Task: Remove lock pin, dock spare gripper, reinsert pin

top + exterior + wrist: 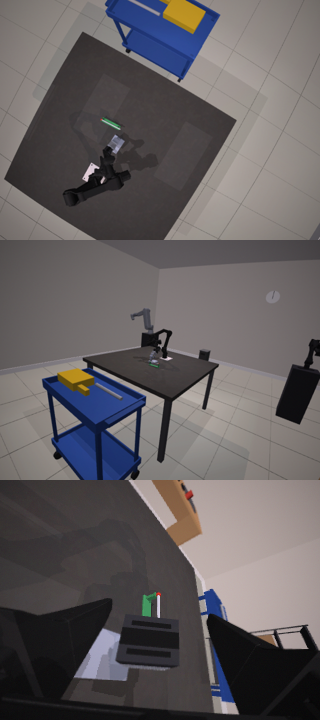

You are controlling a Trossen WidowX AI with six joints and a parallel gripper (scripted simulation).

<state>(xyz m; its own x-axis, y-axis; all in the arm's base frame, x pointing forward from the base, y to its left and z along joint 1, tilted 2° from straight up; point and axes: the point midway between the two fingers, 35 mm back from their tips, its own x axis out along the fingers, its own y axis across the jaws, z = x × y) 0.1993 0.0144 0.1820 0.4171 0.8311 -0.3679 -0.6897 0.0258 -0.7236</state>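
The green flat bracket is 150 mm ahead of my gripper tip, 90 mm to the left of it and 150 mm below it. From my gripper tip the other things lie so: spare gripper (50 mm ahead, 20 mm to the right, 60 mm below); grey mount (70 mm ahead, 20 mm to the right, 120 mm below).
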